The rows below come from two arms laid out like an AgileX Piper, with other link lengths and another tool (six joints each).
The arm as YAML. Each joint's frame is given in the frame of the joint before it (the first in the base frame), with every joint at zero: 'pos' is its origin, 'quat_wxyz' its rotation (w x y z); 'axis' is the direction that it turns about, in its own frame. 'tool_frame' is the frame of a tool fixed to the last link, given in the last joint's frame.
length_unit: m
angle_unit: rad
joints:
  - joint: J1
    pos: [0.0, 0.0, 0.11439]
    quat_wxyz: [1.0, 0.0, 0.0, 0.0]
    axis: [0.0, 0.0, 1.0]
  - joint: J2
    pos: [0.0, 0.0, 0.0]
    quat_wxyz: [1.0, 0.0, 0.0, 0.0]
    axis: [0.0, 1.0, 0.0]
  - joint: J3
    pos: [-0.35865, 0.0, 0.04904]
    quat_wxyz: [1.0, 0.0, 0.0, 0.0]
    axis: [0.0, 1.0, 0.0]
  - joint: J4
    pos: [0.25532, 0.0, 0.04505]
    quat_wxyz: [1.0, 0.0, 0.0, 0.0]
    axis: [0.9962, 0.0, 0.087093]
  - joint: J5
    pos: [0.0, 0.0, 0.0]
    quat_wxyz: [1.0, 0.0, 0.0, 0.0]
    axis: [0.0, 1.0, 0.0]
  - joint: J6
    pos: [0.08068, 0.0, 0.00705]
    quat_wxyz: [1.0, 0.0, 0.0, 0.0]
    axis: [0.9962, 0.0, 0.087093]
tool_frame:
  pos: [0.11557, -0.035, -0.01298]
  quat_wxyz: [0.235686, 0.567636, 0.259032, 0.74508]
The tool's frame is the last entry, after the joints.
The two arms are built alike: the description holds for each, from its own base.
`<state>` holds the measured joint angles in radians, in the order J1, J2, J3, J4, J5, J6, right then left.
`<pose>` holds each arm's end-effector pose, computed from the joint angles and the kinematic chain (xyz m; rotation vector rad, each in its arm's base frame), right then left.
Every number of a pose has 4 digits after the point. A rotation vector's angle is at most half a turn.
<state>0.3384 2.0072 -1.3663 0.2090 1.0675 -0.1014 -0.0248 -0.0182 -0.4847 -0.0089 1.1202 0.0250</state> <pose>0.3737 0.1326 0.1052 -2.4822 -1.4123 -0.2172 -0.0024 -0.0360 0.2005 2.2233 0.8559 1.5400</pose>
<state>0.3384 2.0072 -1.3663 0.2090 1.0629 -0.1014 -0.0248 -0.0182 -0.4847 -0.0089 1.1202 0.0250</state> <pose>0.3745 0.1328 0.1050 -2.4831 -1.4126 -0.2236 -0.0024 -0.0360 0.2005 2.2233 0.8559 1.5400</pose>
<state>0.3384 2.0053 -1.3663 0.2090 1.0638 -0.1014 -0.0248 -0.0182 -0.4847 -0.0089 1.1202 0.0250</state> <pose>0.3744 0.1328 0.1058 -2.4828 -1.4129 -0.2251 -0.0024 -0.0360 0.2005 2.2233 0.8559 1.5400</pose>
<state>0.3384 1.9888 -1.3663 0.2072 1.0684 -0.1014 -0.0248 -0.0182 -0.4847 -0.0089 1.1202 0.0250</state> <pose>0.3737 0.1323 0.1125 -2.4817 -1.4183 -0.2415 -0.0024 -0.0360 0.2005 2.2233 0.8559 1.5400</pose>
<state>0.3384 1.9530 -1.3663 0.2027 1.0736 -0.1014 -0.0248 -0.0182 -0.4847 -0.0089 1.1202 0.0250</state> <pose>0.3728 0.1312 0.1268 -2.4802 -1.4305 -0.2839 -0.0024 -0.0360 0.2005 2.2233 0.8559 1.5400</pose>
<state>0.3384 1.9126 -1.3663 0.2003 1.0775 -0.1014 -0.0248 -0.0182 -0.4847 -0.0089 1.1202 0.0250</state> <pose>0.3715 0.1303 0.1428 -2.4772 -1.4411 -0.3353 -0.0024 -0.0360 0.2005 2.2233 0.8559 1.5400</pose>
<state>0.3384 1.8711 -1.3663 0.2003 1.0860 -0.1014 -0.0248 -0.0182 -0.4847 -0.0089 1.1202 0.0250</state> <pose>0.3684 0.1294 0.1591 -2.4721 -1.4488 -0.3824 -0.0024 -0.0360 0.2005 2.2233 0.8559 1.5400</pose>
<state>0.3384 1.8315 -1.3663 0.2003 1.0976 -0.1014 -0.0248 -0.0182 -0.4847 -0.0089 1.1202 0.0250</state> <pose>0.3643 0.1281 0.1746 -2.4664 -1.4559 -0.4224 -0.0024 -0.0360 0.2005 2.2233 0.8559 1.5400</pose>
